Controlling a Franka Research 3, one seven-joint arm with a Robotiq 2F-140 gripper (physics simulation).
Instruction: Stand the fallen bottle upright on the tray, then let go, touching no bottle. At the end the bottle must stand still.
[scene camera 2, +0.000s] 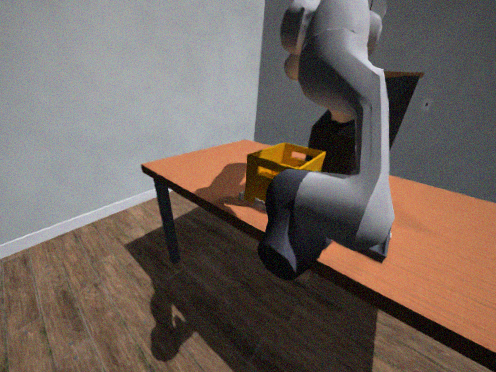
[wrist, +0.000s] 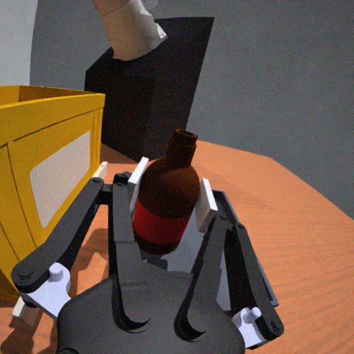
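A brown bottle (wrist: 169, 192) with a red band stands between the white finger pads in the wrist view, neck up and leaning somewhat to the right in that picture. My gripper (wrist: 172, 178) is shut on it around its body. The grey tray (wrist: 187, 255) with a dark rim lies behind and below the bottle; whether the bottle's base touches it is hidden by the gripper. In the scene view the arm hides the gripper and the bottle, and a dark corner of the tray (scene camera 2: 381, 254) shows at the arm's lower right.
A yellow crate (scene camera 2: 257, 181) (wrist: 52, 117) stands on the orange table (scene camera 2: 450, 240) (wrist: 310, 240), close to the left of the gripper in the wrist view. A black block (wrist: 120, 100) and the pale arm base stand behind. The table's front edge runs below the arm.
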